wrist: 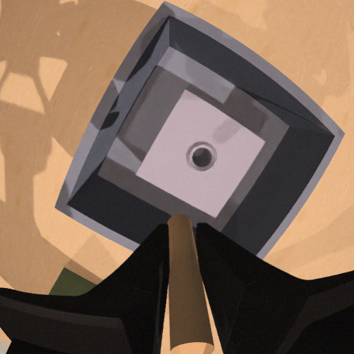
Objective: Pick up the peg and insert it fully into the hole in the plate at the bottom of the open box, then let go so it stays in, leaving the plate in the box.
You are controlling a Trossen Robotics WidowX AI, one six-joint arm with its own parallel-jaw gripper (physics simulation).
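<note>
My gripper (181,232) is shut on the brown round peg (187,285), which runs between the two black fingers at the bottom middle of the wrist view. The peg's far end shows at the fingertips, over the near edge of the box. The open grey box (311,116) stands turned at an angle beyond the fingertips. The pale pink square plate (172,137) lies at the bottom of the box. Its round hole (202,157) is near the plate's middle and looks empty. The peg's far end appears apart from the plate, short of the hole. The near wall of the box is partly hidden by the fingers.
The box stands on a light wooden table top (35,90) with shadows across it. The box walls rise around the plate on all sides. A dark green patch (72,283) shows at the lower left, partly hidden behind the left finger.
</note>
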